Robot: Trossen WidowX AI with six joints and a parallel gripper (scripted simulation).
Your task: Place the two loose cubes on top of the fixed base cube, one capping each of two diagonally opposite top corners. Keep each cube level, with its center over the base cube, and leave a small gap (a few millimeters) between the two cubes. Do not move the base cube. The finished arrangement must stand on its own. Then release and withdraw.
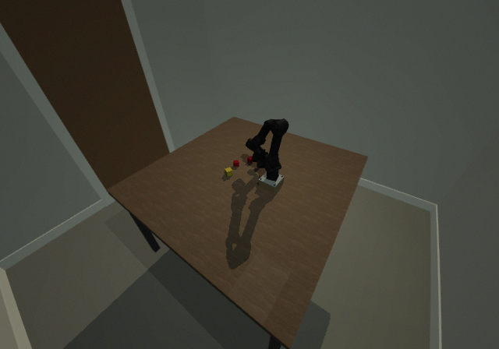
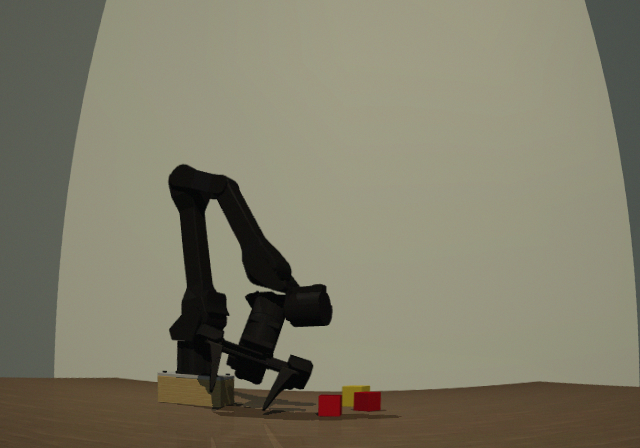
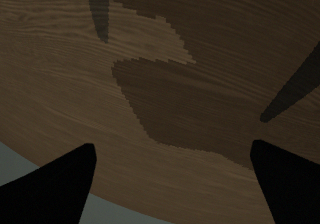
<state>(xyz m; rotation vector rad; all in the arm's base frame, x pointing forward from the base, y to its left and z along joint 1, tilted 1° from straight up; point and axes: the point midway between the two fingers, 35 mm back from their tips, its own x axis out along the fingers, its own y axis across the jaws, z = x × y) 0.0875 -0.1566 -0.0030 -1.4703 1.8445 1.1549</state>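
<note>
Now: gripper tip 14 cm short of the red cube, 1 cm to the right of it and 1 cm above it. From my gripper tip the other things lie so: yellow base cube 22 cm ahead, 20 cm to the left.
</note>
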